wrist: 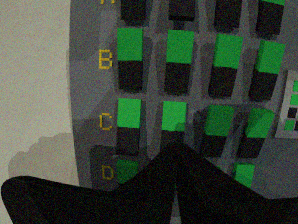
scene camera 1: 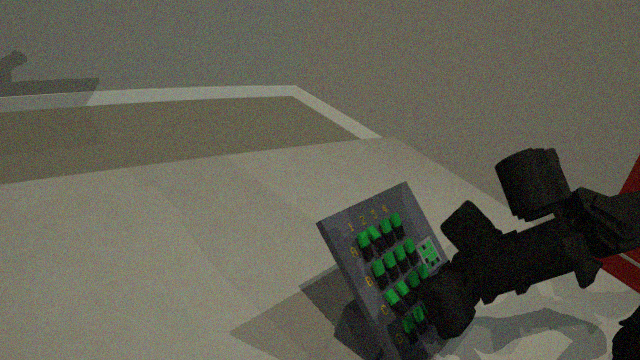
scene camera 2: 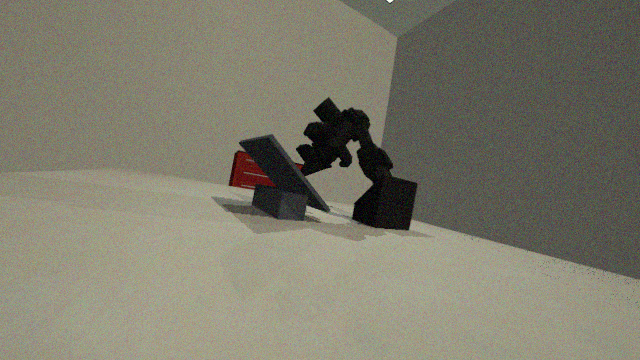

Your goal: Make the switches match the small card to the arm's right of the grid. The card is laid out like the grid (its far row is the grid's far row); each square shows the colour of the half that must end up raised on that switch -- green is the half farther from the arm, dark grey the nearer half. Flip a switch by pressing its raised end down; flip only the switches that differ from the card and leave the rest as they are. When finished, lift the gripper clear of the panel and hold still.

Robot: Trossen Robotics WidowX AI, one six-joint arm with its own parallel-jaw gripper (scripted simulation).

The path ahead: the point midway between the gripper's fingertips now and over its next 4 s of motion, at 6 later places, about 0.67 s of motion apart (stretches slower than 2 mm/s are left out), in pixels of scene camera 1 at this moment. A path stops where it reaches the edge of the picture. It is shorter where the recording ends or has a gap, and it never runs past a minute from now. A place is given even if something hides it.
The gripper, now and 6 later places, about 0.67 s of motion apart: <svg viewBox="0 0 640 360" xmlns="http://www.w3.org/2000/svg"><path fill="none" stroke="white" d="M417 294L414 297L412 299L422 298L448 297L427 308L421 312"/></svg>
